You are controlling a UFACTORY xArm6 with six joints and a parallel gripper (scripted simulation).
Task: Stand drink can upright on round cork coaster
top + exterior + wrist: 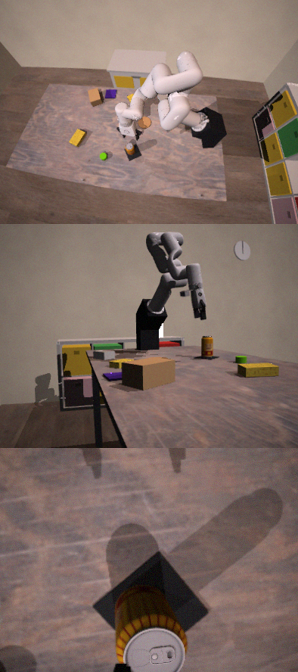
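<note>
Now: the drink can 16 cm below my hand, 4 cm to the left of it and 1 cm ahead of it. The rest, counted from my hand: black coaster: 22 cm below, 4 cm to the left, 1 cm behind; green cylinder: 21 cm below, 18 cm ahead, 17 cm to the left; round cork coaster: 23 cm to the right, 22 cm below, 3 cm ahead.
</note>
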